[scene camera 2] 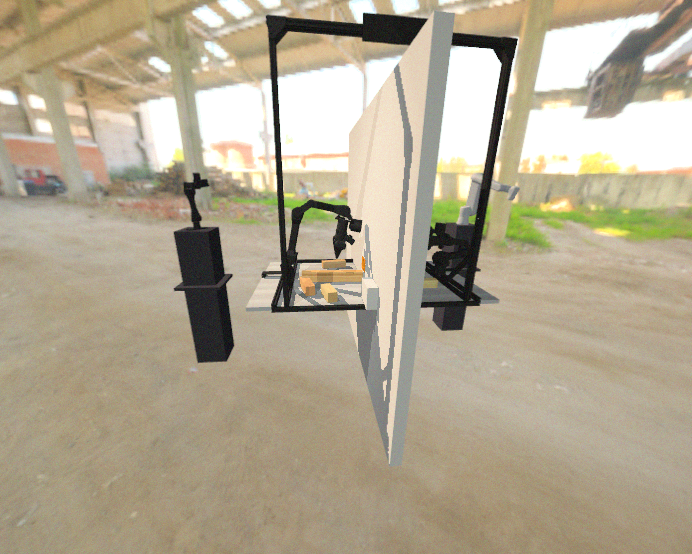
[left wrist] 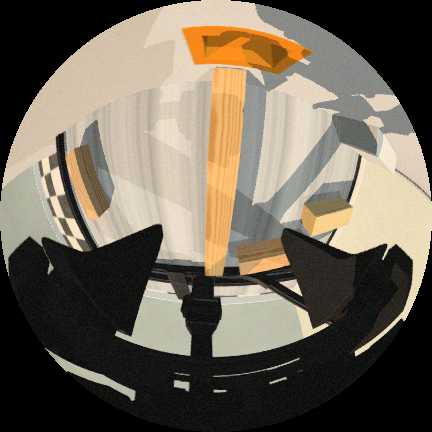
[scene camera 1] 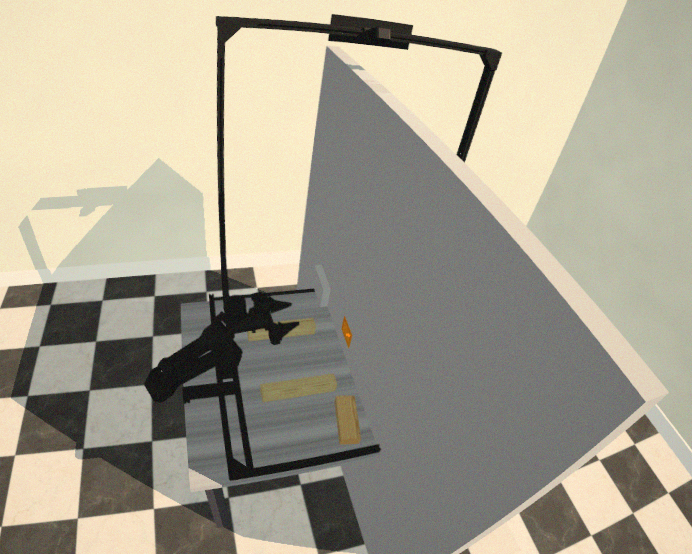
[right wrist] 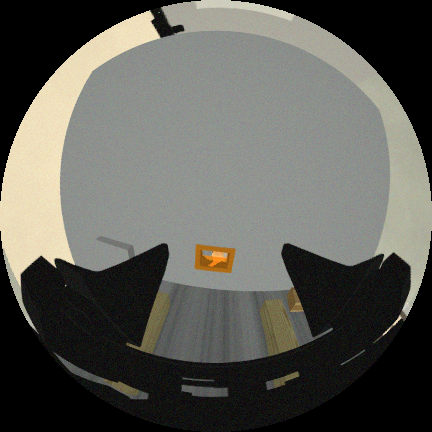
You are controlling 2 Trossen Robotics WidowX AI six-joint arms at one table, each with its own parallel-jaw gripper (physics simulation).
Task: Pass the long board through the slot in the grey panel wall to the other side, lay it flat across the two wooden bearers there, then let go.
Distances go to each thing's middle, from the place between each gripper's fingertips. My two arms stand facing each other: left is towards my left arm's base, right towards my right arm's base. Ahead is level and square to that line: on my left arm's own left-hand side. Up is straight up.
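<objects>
Orange-framed slot (left wrist: 213, 44): 40 mm below my left hand, 180 mm to the right of it, 10 mm behind it.
Orange-framed slot from my right hand: 140 mm below, 220 mm to the left, 10 mm behind.
</objects>
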